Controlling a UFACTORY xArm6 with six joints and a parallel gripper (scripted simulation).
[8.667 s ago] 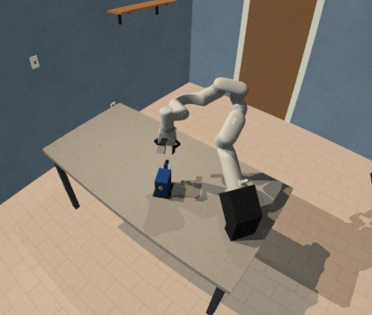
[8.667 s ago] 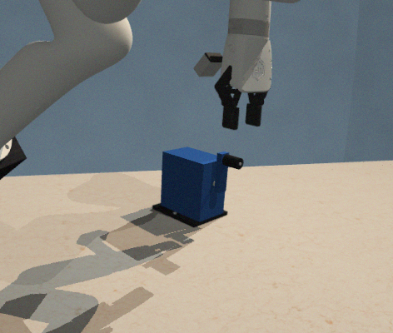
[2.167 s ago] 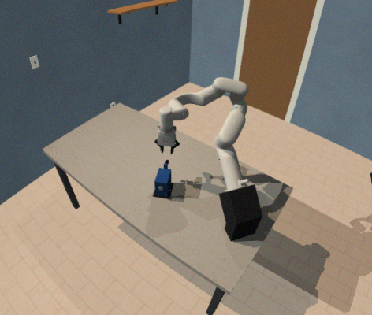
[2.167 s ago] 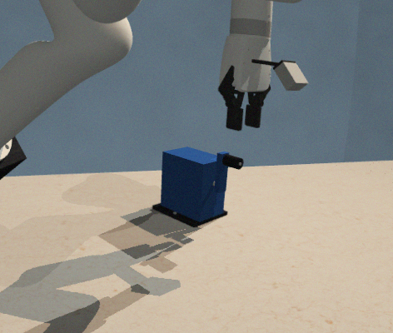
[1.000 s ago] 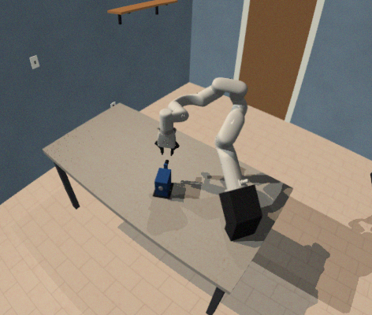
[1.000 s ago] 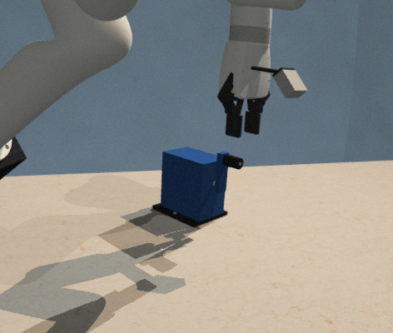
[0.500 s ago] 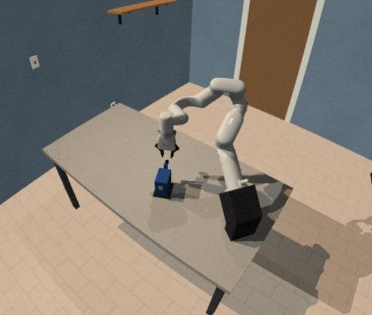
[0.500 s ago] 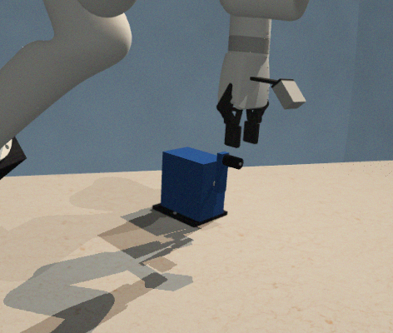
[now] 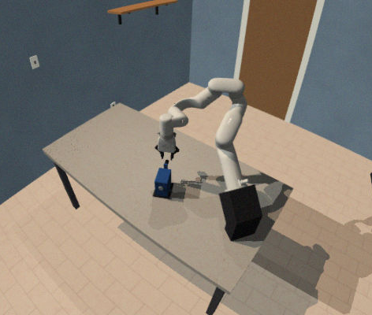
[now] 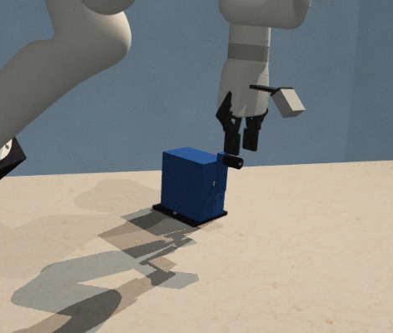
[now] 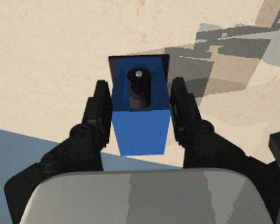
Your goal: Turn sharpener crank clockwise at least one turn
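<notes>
Now: hand 20 mm to the right of the crank and 50 mm above it.
</notes>
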